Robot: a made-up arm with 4 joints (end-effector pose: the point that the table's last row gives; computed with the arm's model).
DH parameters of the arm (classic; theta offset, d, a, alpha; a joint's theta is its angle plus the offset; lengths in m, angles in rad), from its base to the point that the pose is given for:
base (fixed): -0.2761 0 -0.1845 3.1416
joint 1: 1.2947 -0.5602 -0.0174 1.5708
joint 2: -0.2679 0 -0.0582 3.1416
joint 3: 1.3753 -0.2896 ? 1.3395
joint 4: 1.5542 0.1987 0 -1.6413
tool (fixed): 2.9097 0.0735 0 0
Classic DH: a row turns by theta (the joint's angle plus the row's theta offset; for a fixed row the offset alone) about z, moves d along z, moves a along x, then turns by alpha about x.
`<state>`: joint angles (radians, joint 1 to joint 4).
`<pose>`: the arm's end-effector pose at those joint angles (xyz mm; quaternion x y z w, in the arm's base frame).
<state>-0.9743 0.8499 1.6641 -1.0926</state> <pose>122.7 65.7 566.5 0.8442 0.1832 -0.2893 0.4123</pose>
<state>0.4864 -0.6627 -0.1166 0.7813</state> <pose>-42.9 -325.5 406.7 0.8716 -0.0869 0.2582 0.4076</pose>
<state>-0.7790 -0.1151 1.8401 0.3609</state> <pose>86.4 166.3 840.3 0.4197 0.3361 0.3989 0.7429</pose>
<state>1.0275 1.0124 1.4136 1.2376</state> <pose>-216.0 -337.7 474.2 0.7469 -0.2467 0.3297 0.5220</pose>
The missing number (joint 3, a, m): -0.2205
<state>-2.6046 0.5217 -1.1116 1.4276</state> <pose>-604.2 -49.3 367.6 -0.5825 -0.4899 0.3077 0.5709</pose>
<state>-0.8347 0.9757 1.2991 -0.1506</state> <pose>144.1 73.9 399.4 0.9091 0.3845 -0.0069 0.1600</pose>
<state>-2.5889 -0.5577 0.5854 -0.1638</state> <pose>-227.3 412.3 589.4 0.2775 0.8032 0.4861 0.2040</pose>
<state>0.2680 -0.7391 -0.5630 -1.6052</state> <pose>-55.1 -160.8 343.1 -0.6854 0.2052 0.6710 0.1945</pose>
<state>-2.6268 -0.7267 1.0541 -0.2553</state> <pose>-286.0 317.6 769.1 0.2630 0.5995 0.7098 0.2600</pose>
